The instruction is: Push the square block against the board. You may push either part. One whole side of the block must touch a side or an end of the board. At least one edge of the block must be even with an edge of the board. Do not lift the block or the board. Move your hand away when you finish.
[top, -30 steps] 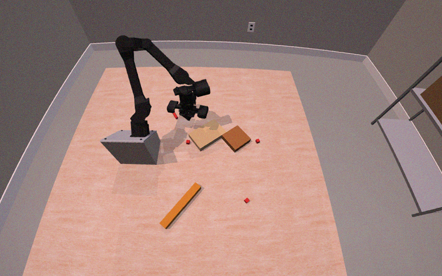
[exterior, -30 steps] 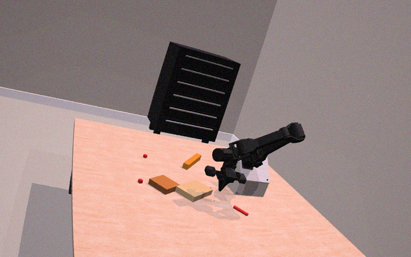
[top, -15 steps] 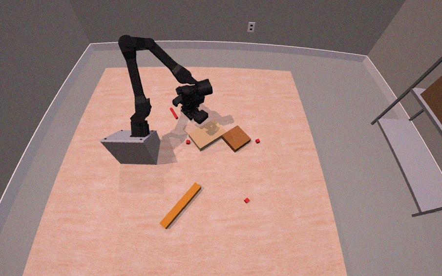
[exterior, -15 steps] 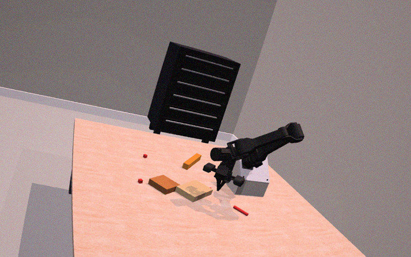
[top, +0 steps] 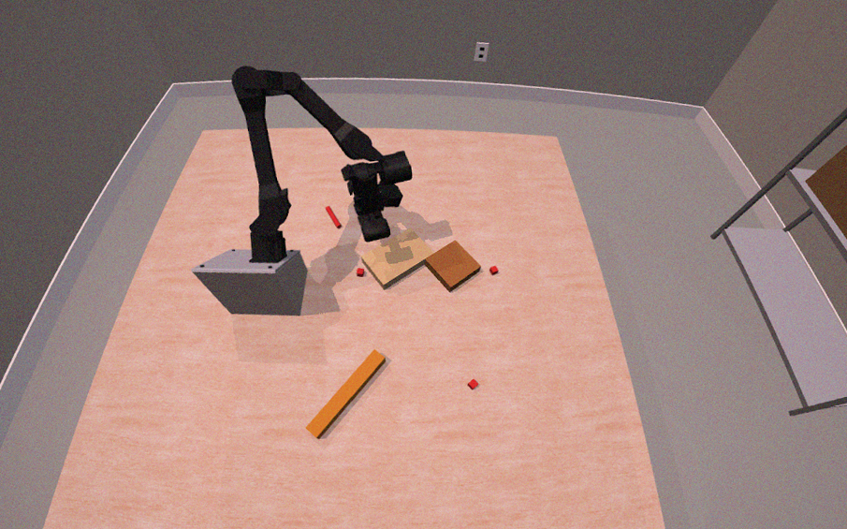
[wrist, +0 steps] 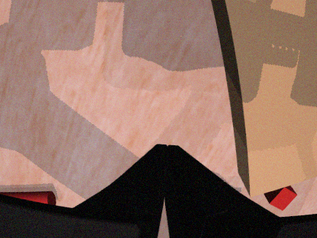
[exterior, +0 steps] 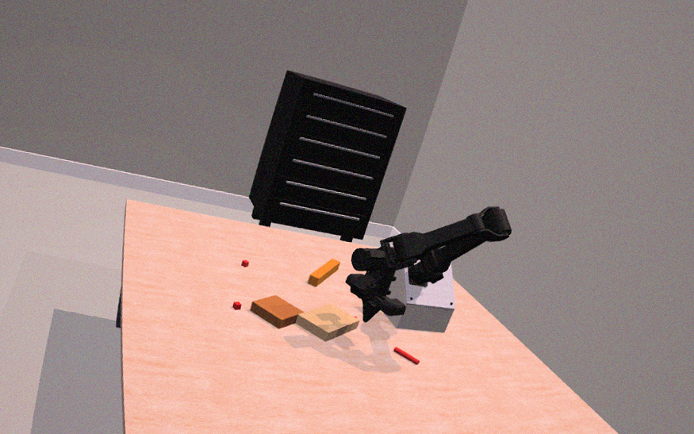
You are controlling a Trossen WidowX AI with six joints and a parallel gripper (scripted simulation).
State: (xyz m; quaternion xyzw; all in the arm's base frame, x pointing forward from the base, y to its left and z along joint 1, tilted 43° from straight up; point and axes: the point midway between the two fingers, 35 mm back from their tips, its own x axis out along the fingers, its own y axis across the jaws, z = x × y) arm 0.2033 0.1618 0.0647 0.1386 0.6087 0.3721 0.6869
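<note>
Now: gripper tip 7 cm short of the light tan board, 6 cm to the left of it and 4 cm above it. The rest, counted from my gripper tip: long orange bar: 2 cm behind, 41 cm to the right, 4 cm below; then red stick: 12 cm behind, 8 cm to the left, 5 cm below; then brown square block: 22 cm ahead, 8 cm to the right, 4 cm below.
</note>
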